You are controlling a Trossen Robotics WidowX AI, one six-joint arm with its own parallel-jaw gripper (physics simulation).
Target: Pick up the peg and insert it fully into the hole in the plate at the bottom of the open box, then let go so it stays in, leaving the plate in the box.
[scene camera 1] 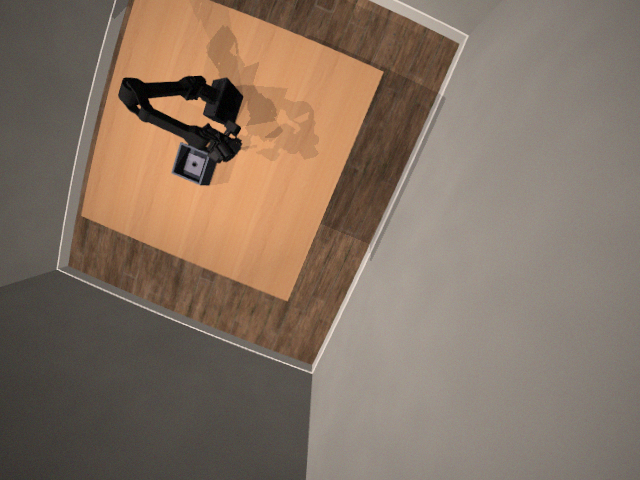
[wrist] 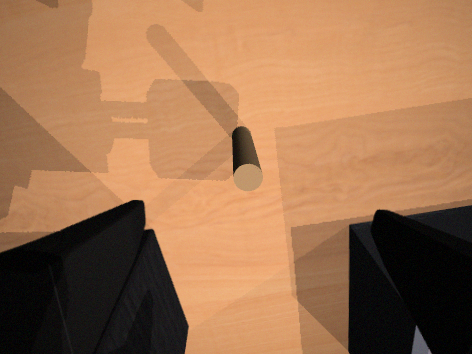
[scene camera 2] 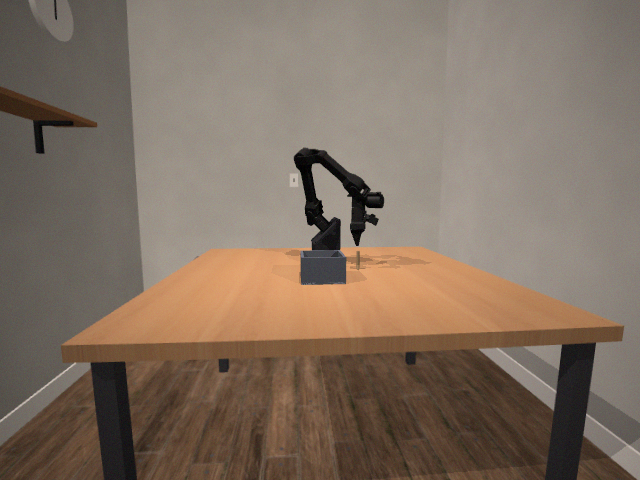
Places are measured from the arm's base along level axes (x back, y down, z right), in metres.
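Where they show: gripper, between the fingertips: (wrist: 260, 216) (scene camera 2: 357, 244); arm's base, origin of its link: (scene camera 1: 214, 96) (scene camera 2: 326, 228).
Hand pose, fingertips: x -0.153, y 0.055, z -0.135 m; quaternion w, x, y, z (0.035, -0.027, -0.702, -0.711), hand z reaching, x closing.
Observation:
Each offset is from my fingertips to the top centre of the thing. "spot": to the spot under its first point. Level surfaces: height alone.
The peg {dx +0.003, dy +0.029, dz -0.004 m} (scene camera 2: 358, 260) (wrist: 245, 155) stands upright on the table beside the box; in the wrist view its pale round top faces the camera. In scene camera 1 it is hidden by the arm. My gripper (scene camera 2: 356, 244) (wrist: 260, 216) is open and empty, above the peg, with the peg showing between and beyond the fingertips in the wrist view. The open box {dx -0.174, dy +0.011, dz +0.145 m} (scene camera 1: 205, 175) (scene camera 2: 323, 269) stands upright on the table. The pale plate {dx -0.174, dy +0.048, dz +0.145 m} (scene camera 1: 189, 168) lies at its bottom, with the dark hole {spot: dx -0.176, dy +0.071, dz +0.156 m} (scene camera 1: 194, 164) near its middle; no peg is in the hole.
The table {dy +0.109 m} (scene camera 1: 248, 217) (scene camera 2: 330, 315) carries the arm's dark base (scene camera 1: 224, 99) (scene camera 2: 327, 237), close behind the box and peg. The box wall (wrist: 365, 280) rises near the right finger in the wrist view. Shadows of the arm, peg and box fall on the table.

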